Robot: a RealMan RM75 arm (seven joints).
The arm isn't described. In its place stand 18 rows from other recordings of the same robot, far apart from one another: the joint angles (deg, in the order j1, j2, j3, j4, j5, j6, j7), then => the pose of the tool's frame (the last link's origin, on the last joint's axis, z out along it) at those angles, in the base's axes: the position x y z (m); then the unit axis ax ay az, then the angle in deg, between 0 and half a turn.
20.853, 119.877, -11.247, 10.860, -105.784, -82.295, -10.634 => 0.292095 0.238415 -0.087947 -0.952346 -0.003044 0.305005 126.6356
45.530, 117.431, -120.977, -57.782, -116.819, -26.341, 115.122 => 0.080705 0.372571 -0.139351 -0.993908 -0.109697 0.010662 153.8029
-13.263, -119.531, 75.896, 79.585, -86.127, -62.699, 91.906 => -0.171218 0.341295 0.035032 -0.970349 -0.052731 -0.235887 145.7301
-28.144, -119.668, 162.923, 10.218, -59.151, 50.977, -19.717 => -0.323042 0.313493 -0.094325 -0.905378 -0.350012 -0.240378 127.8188
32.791, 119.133, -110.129, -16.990, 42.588, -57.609, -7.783 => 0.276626 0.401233 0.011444 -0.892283 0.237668 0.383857 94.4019
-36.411, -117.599, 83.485, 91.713, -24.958, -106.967, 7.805 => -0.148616 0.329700 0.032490 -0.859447 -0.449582 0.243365 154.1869
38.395, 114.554, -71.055, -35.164, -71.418, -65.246, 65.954 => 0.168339 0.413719 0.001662 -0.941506 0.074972 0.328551 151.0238
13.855, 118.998, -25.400, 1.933, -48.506, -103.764, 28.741 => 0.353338 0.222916 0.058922 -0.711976 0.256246 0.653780 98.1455
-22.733, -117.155, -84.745, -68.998, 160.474, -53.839, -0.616 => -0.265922 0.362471 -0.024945 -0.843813 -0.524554 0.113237 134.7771
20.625, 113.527, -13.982, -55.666, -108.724, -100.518, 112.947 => 0.317832 0.291196 0.164427 -0.806280 0.440189 0.395153 148.2867
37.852, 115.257, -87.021, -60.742, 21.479, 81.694, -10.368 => 0.245469 0.366904 -0.006923 -0.820318 0.495908 -0.284875 150.0955
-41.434, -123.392, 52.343, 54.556, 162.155, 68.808, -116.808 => -0.252585 0.403657 0.002565 -0.948127 -0.268367 0.170393 150.3120
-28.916, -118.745, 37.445, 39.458, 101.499, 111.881, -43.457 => -0.221486 0.295839 0.036236 -0.910753 0.155066 -0.382732 162.4246
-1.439, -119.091, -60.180, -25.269, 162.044, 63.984, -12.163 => -0.349790 0.226445 -0.047319 -0.872990 -0.340262 -0.349442 113.1262
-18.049, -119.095, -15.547, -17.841, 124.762, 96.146, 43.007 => -0.252696 0.240237 -0.049945 -0.901266 0.286735 -0.324811 103.3711
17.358, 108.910, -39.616, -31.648, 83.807, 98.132, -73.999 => 0.327832 0.274579 0.080084 -0.789668 0.482838 0.378539 167.5127
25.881, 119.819, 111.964, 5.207, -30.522, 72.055, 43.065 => 0.315584 0.326975 -0.017792 -0.369034 -0.783349 -0.500178 129.8650
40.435, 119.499, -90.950, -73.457, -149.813, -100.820, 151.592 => 0.163819 0.322718 -0.032839 -0.904605 0.291971 -0.310553 171.9249
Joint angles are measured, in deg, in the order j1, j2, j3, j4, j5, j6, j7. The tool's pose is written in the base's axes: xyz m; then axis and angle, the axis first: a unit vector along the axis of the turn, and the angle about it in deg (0 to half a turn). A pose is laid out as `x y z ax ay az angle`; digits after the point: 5 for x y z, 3 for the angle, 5 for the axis.
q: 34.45 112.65 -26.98 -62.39 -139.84 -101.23 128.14
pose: 0.27568 0.34874 0.12593 -0.85716 0.50497 0.10142 158.976
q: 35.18 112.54 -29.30 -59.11 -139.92 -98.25 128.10
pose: 0.27618 0.35634 0.11354 -0.85732 0.50635 0.09279 159.695
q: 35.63 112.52 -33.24 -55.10 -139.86 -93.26 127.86
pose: 0.27956 0.36495 0.09607 -0.85882 0.50669 0.07543 159.656
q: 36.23 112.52 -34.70 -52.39 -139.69 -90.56 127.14
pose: 0.28068 0.36992 0.08600 -0.86057 0.50440 0.07071 159.758
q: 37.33 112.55 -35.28 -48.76 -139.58 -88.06 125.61
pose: 0.28084 0.37488 0.07400 -0.86322 0.49993 0.07020 160.418
